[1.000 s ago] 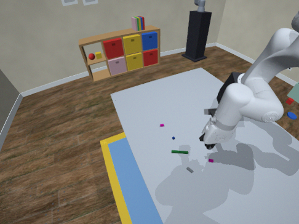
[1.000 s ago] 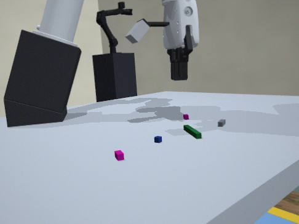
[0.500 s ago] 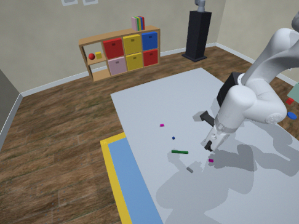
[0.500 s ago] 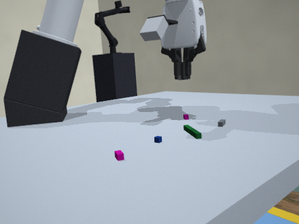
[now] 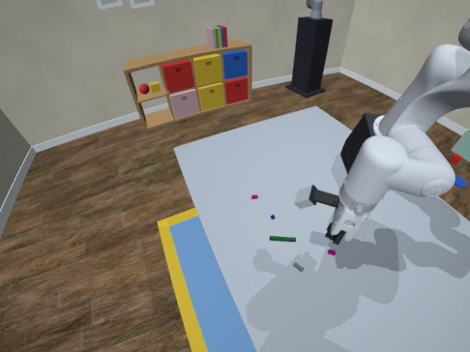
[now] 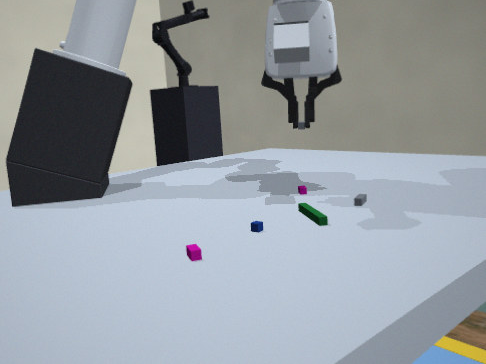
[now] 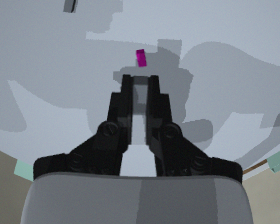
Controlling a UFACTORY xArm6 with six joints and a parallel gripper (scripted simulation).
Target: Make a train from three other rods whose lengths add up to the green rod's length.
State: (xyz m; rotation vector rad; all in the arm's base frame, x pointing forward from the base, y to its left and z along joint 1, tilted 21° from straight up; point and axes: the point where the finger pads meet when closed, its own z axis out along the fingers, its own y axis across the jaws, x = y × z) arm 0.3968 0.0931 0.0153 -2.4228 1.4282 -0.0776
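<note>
Now: the green rod 70 mm ahead of my hand, 100 mm to the right of it and 120 mm below it. Round my hand: blue rod: 50 mm ahead, 180 mm to the right, 120 mm below.
</note>
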